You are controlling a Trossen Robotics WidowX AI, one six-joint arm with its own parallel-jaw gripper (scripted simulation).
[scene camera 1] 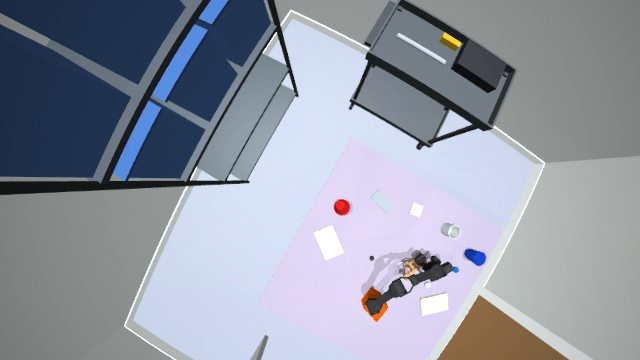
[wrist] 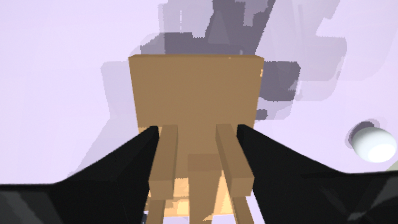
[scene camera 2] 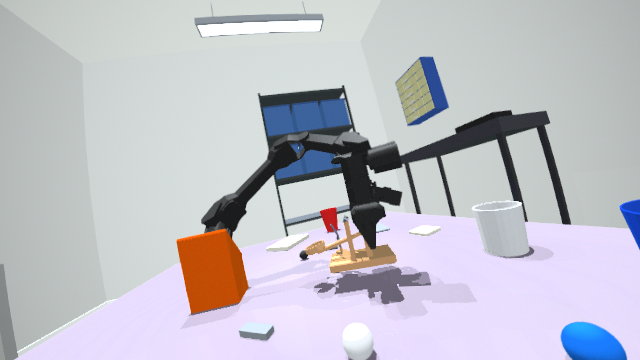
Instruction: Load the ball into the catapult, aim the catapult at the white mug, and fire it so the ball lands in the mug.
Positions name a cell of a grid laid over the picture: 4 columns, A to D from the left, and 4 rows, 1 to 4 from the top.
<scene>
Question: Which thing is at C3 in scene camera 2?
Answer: My gripper.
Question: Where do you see a wooden catapult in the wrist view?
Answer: B2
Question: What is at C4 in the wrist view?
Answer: My gripper.
</scene>
